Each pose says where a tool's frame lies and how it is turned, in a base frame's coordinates. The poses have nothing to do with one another.
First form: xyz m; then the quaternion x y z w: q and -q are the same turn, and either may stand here.
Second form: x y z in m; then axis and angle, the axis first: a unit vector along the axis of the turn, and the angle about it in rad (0 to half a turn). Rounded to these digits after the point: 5 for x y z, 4 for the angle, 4 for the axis.
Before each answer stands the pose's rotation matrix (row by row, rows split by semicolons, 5 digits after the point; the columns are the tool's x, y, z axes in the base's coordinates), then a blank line. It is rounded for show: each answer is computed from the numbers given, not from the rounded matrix.
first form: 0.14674 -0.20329 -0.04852 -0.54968 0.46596 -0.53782 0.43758
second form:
-0.01274 -0.04158 0.99905; -0.98294 -0.18280 -0.02015; 0.18347 -0.98227 -0.03854

0.14674 -0.20329 -0.04852 -0.6113 0.5182 -0.5981 2.2358
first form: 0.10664 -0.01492 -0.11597 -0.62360 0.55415 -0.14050 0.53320
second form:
0.34636 -0.54131 0.76618; -0.84096 0.18277 0.50929; -0.41571 -0.82072 -0.39192

0.10664 -0.01492 -0.11597 -0.7371 0.6550 -0.1661 2.0168
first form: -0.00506 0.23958 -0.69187 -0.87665 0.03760 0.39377 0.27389
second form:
0.68706 -0.28162 -0.66980; 0.14978 -0.84714 0.50982; -0.71099 -0.45060 -0.53986

-0.00506 0.23958 -0.69187 -0.9115 0.0391 0.4094 2.5867
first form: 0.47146 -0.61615 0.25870 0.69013 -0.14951 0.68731 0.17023
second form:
0.01051 -0.44036 0.89776; 0.02764 -0.89734 -0.44048; 0.99956 0.02944 0.00274

0.47146 -0.61615 0.25870 0.7003 -0.1517 0.6975 2.7995
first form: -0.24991 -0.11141 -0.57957 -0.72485 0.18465 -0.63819 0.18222
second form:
0.11723 -0.03511 0.99248; -0.50027 -0.86540 0.02848; 0.85790 -0.49985 -0.11901

-0.24991 -0.11141 -0.57957 -0.7372 0.1878 -0.6491 2.7751
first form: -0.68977 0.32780 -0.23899 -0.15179 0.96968 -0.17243 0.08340
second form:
-0.94001 -0.26561 0.21409; -0.32313 0.89446 -0.30908; -0.10940 -0.35972 -0.92663

-0.68977 0.32780 -0.23899 -0.1523 0.9731 -0.1730 2.9746
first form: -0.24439 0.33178 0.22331 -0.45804 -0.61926 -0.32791 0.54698
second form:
0.01798 0.92602 -0.37706; 0.20857 0.36535 0.90720; 0.97784 -0.09495 -0.18657

-0.24439 0.33178 0.22331 -0.5471 -0.7397 -0.3917 1.9841
